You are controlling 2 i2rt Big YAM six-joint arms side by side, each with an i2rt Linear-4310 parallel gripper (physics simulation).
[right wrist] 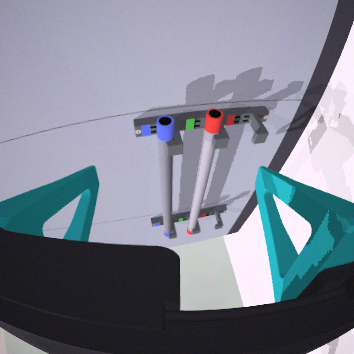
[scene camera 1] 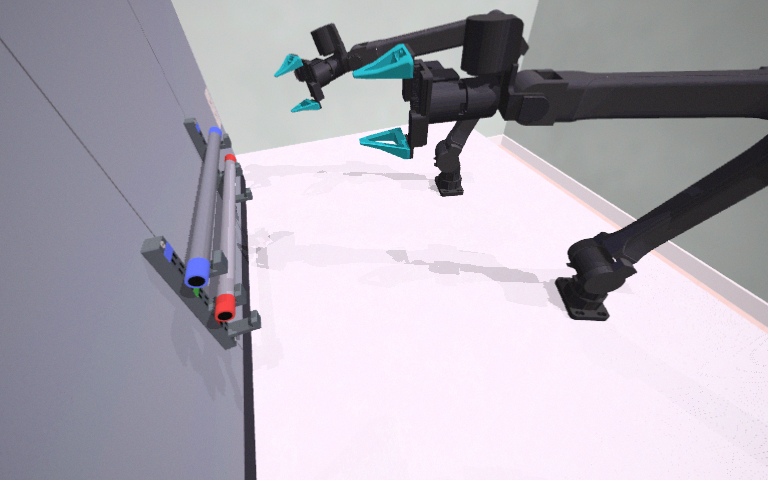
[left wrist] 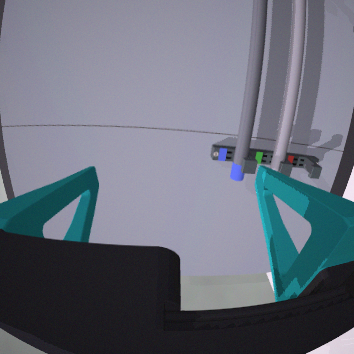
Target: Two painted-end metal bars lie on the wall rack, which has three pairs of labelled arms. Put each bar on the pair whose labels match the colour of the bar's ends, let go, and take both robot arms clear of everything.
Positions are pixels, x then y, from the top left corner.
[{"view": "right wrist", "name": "right gripper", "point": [176,174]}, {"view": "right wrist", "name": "red-ended bar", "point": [213,118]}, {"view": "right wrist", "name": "blue-ended bar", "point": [164,124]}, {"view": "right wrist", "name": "grey wall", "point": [68,68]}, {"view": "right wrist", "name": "wall rack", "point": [254,115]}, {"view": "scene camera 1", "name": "left gripper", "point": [356,111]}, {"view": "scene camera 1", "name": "right gripper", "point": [283,94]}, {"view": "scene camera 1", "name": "red-ended bar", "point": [225,301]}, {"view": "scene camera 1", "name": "blue-ended bar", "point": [197,273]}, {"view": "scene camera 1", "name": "wall rack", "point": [158,252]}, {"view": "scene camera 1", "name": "grey wall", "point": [111,367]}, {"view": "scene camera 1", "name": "wall rack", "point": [191,125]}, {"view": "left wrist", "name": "left gripper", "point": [176,174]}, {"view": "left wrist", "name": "wall rack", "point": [309,162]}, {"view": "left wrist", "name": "grey wall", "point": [160,187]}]
